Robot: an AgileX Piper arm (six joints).
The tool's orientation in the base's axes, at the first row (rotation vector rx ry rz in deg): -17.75, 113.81, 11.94
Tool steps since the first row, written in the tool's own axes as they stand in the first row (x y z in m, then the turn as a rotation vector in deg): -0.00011, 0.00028, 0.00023, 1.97, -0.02, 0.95; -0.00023, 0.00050, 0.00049, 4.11, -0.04, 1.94; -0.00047, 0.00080, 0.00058, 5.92, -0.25, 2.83; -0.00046, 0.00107, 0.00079, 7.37, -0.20, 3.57
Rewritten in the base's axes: 0.00016, 0.00035, 0.00001, 0.03, 0.01, -2.19; 0.00036, 0.00064, 0.00001, 0.03, 0.00, -4.54; 0.00044, 0.00098, 0.00019, 0.14, -0.17, -6.56; 0.00054, 0.00130, 0.00009, 0.18, -0.09, -8.19
